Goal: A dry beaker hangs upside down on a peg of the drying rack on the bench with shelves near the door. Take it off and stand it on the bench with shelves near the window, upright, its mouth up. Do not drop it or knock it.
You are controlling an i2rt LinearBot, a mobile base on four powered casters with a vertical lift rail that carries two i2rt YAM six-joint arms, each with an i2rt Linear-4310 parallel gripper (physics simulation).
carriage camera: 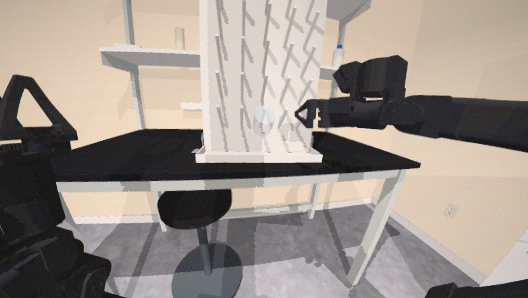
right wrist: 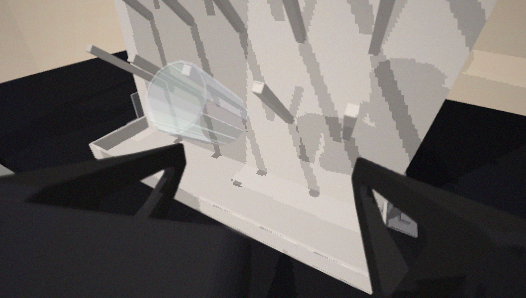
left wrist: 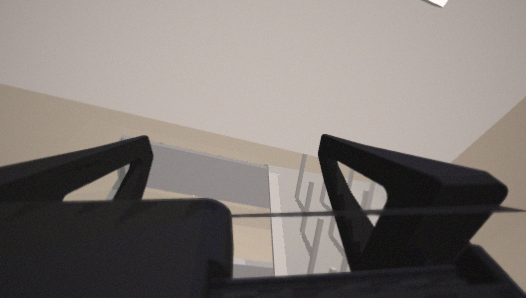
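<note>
The clear beaker (carriage camera: 263, 121) (right wrist: 192, 107) hangs on a low peg of the white drying rack (carriage camera: 257, 158) (right wrist: 300, 220), its round closed base facing outward and its mouth toward the board. My right gripper (carriage camera: 298, 114) (right wrist: 267, 160) is open and empty, in front of the rack's lower right part; the beaker is to its left in the carriage view and beyond its left finger in the right wrist view, not between the fingers. My left gripper (left wrist: 237, 145) is open and empty, pointing up at the carriage view's left edge. The bench near the window cannot be made out.
The rack stands on the black bench top (carriage camera: 110, 152). Bare pegs surround the beaker. A stool (carriage camera: 195, 207) stands under the front edge. Behind are shelves (carriage camera: 155, 57) with a beige cylinder (carriage camera: 180, 38) and a blue-capped bottle (carriage camera: 338, 56).
</note>
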